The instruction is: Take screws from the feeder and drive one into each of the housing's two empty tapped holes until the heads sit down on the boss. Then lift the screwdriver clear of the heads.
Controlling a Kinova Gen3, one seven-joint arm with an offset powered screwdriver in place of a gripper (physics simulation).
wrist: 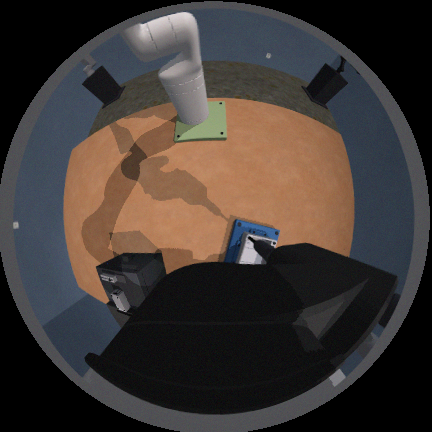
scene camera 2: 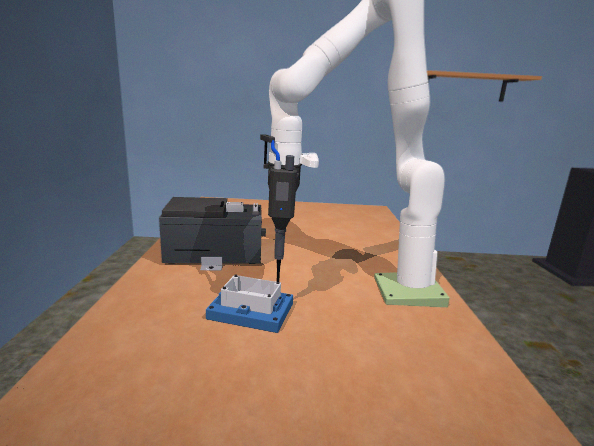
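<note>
The white open-topped housing (scene camera 2: 245,300) (wrist: 250,255) sits in the blue fixture (scene camera 2: 232,317) (wrist: 231,254). My screwdriver (scene camera 2: 278,282) (wrist: 250,239) points straight down, with its thin black bit at the housing's far right corner boss in the scene view. The tip appears to meet the boss; a screw under it is too small to make out. Dark round spots show at the other corners: back left (scene camera 2: 236,276), front left (scene camera 2: 224,288) and front right (scene camera 2: 269,295). Whether each is a head or a hole is unclear. The dark screw feeder (scene camera 2: 210,242) (wrist: 144,272) stands behind left.
A small grey bracket (scene camera 2: 211,262) stands in front of the feeder. The arm's green base plate (scene camera 2: 417,301) (wrist: 216,120) lies to the right in the scene view. A wooden shelf (scene camera 2: 480,76) hangs on the back wall. Bolts show at the blue fixture's corners.
</note>
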